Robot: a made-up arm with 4 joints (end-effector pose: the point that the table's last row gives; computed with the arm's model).
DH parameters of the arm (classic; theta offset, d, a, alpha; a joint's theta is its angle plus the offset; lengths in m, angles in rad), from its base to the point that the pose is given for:
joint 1: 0 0.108 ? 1.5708
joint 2: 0 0.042 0.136 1.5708
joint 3: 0.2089 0 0.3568 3.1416
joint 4: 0.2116 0 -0.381 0
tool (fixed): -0.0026 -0.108 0 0
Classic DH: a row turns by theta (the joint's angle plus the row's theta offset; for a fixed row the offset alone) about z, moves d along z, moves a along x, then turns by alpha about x.
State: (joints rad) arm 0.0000 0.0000 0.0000 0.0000
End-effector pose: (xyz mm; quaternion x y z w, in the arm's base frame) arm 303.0 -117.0 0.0 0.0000 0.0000 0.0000 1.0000
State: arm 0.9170 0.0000 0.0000 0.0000
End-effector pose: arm 277.2 169.4 0.0 0.0000 0.0000 0.4426 0.8967
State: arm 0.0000 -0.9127 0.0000 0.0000
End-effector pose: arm 177.2 -117.0 -40.4 0.0000 0.4407 0.0000 0.8977
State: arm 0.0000 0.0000 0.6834 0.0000
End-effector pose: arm 262.8 -80.0 0.0 0.0000 0.0000 -0.3350 0.9422
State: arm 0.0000 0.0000 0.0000 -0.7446
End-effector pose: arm 403.2 141.4 0.0 0.0000 0.0000 -0.3637 0.9315
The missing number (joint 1, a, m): 0.199
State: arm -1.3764 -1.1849 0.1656 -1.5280
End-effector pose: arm 258.3 -247.1 -408.6 -0.0882 0.5514 -0.8290 0.0297
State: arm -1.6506 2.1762 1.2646 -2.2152
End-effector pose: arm -519.8 55.7 605.6 -0.7018 0.5404 0.2530 0.3892
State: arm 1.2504 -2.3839 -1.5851 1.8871
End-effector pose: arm -500.7 -134.9 -201.9 -0.8326 -0.4123 -0.2602 0.2629
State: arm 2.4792 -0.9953 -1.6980 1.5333
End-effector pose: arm -533.6 -26.1 -407.6 -0.1753 -0.4440 -0.2481 0.8429
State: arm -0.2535 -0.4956 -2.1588 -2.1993
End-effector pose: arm -101.7 340.2 192.2 0.0261 0.2439 -0.1419 0.9590
